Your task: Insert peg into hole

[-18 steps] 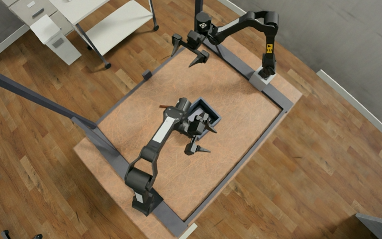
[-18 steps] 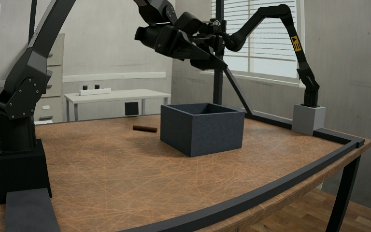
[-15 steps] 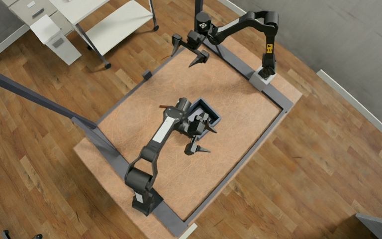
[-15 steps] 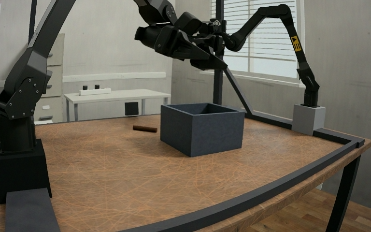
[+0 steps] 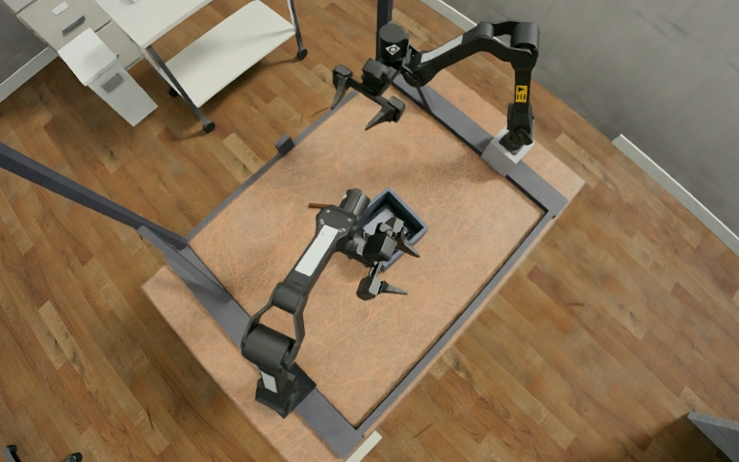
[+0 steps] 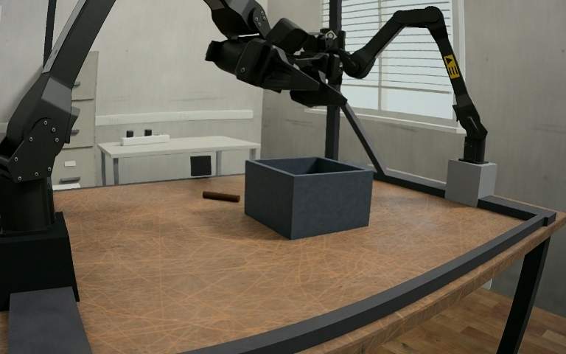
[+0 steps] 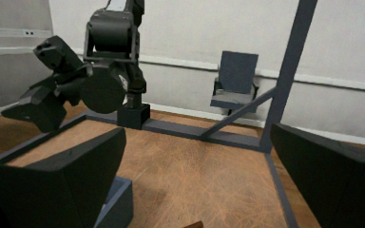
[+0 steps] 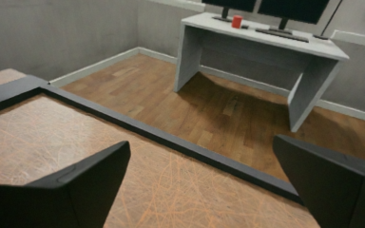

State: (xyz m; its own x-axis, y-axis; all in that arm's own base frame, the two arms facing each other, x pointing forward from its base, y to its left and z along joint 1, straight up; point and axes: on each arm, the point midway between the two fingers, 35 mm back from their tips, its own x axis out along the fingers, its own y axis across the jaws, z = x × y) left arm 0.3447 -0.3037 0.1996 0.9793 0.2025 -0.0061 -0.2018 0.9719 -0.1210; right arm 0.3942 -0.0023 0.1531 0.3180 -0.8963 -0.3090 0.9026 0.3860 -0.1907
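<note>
My left gripper is now 290 mm above the brown peg, 170 mm to the left of it and 10 mm short of it. Round my left hand: dark box: 270 mm below, 210 mm ahead, 110 mm to the right; then dark frame rail: 530 mm ahead, 290 mm below, 130 mm to the right; then pale plate: 250 mm below, 210 mm ahead, 110 mm to the right.
</note>
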